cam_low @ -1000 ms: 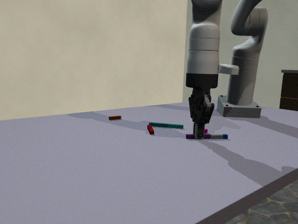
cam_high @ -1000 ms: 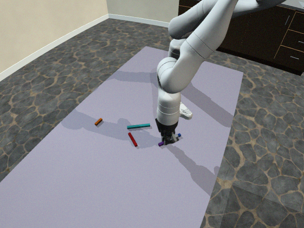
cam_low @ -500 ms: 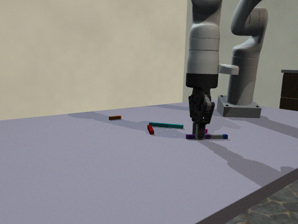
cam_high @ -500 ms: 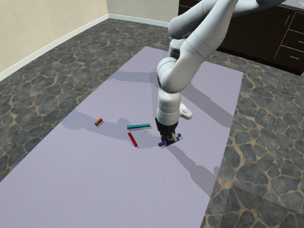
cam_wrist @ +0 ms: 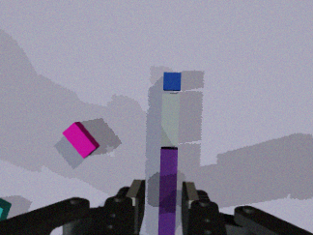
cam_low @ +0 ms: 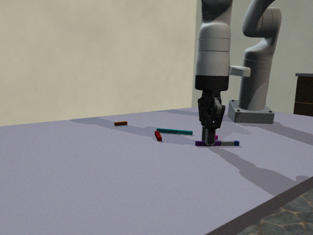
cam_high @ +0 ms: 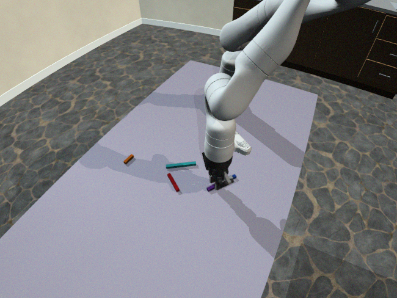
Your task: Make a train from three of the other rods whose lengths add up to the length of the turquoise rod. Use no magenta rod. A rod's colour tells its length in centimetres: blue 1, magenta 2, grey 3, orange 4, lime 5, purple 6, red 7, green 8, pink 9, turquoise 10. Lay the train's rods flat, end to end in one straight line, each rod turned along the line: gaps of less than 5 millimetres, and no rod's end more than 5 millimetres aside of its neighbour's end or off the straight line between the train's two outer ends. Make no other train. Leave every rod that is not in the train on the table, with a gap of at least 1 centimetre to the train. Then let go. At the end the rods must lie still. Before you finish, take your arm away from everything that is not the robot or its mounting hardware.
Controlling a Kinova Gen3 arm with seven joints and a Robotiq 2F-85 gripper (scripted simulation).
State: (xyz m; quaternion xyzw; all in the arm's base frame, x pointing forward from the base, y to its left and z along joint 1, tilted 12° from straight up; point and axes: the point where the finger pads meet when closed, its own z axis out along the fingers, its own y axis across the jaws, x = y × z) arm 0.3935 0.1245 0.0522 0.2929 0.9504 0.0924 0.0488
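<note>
Right now my hand is 2 cm above the purple rod. Also, from my hand: blue rod: 6 cm behind, 4 cm to the left, 2 cm below; grey rod: 4 cm behind, 3 cm to the left, 2 cm below; magenta rod: 6 cm behind, 2 cm to the right, 2 cm below.
</note>
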